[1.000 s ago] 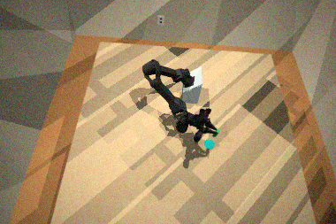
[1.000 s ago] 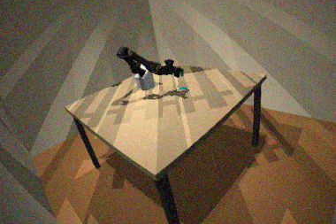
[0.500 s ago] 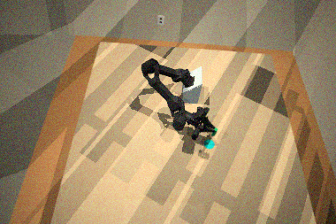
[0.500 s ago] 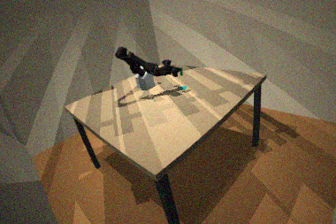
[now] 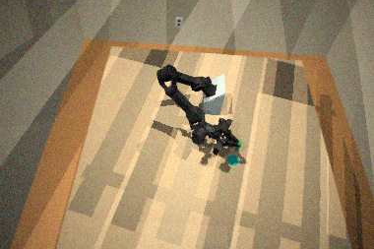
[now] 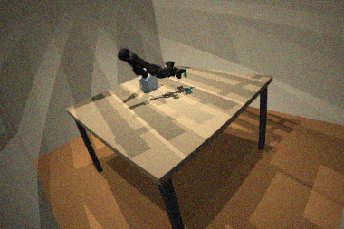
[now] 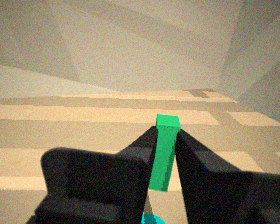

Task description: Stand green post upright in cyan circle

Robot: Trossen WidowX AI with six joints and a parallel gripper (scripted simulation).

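My gripper tip is now 160 mm above the cyan circle. Round my gripper tip: green post: 20 mm below.
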